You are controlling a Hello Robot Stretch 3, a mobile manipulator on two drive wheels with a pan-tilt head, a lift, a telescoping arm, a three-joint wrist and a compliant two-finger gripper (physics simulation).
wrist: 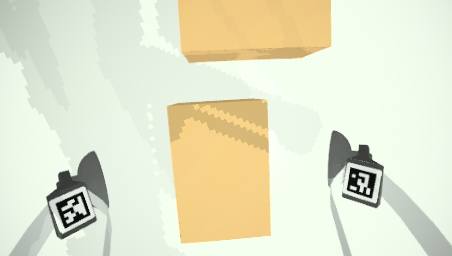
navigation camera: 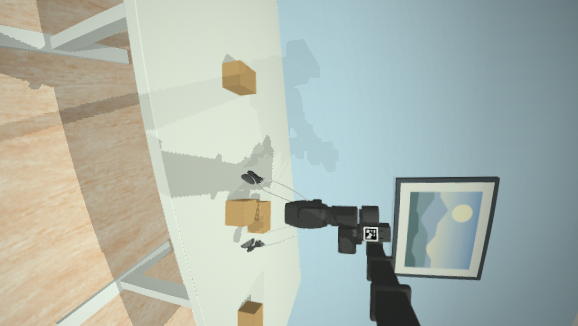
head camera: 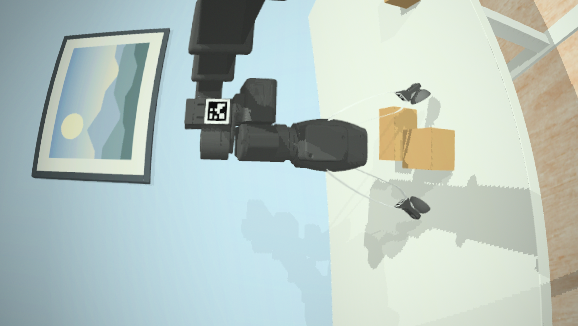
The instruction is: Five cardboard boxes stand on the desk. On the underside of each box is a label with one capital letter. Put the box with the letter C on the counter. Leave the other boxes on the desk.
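Places are measured from the robot's base along level axes (x ahead, y left, z up), in metres.
Pixels of known places: gripper, fingertip midpoint: (navigation camera: pixel 241 210) (head camera: pixel 430 150).
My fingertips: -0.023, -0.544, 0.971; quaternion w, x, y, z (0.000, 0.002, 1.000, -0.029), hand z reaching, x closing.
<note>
Behind a point stands the place of what it marks, as x, y, z.
My gripper (head camera: pixel 412 150) @(-0.023, -0.544, 0.971) (navigation camera: pixel 252 211) @(-0.023, -0.544, 0.971) (wrist: pixel 217 161) @(-0.023, -0.544, 0.971) points down over the desk and is open, with no box gripped. Its fingers stand apart on either side of a narrow cardboard box (head camera: pixel 441 149) @(-0.024, -0.499, 0.979) (navigation camera: pixel 240 213) @(-0.023, -0.499, 0.992) (wrist: pixel 220 175), with a gap on each side. A wider cardboard box (head camera: pixel 387 132) @(-0.055, -0.644, 1.000) (navigation camera: pixel 263 217) @(-0.051, -0.620, 1.000) (wrist: pixel 255 25) is on the wall side of it, close by. Another box (head camera: pixel 401 2) @(-0.301, -0.593, 0.974) (navigation camera: pixel 250 315) @(-0.306, -0.556, 0.989) is partly cut off by the view edge. One more box (navigation camera: pixel 239 78) @(0.296, -0.468, 0.998) stands at the top of the navigation view. No letters show; undersides are hidden. The counter does not show.
The white desk (head camera: pixel 355 65) @(-0.239, -0.899, 0.950) (navigation camera: pixel 195 30) @(0.362, -0.361, 0.950) runs along a blue wall (head camera: pixel 190 225) @(0.172, -1.107, 1.327) (navigation camera: pixel 450 75) @(0.488, -1.002, 1.667). A framed picture (head camera: pixel 102 110) @(-0.152, -1.189, 1.641) (navigation camera: pixel 442 230) @(-0.189, -1.202, 1.674) hangs on the wall near the arm. White desk legs (head camera: pixel 520 27) @(-0.534, -0.871, 0.229) (navigation camera: pixel 155 290) @(-0.513, -0.870, 0.297) stand on the wooden floor. Arm shadows fall across the desk.
</note>
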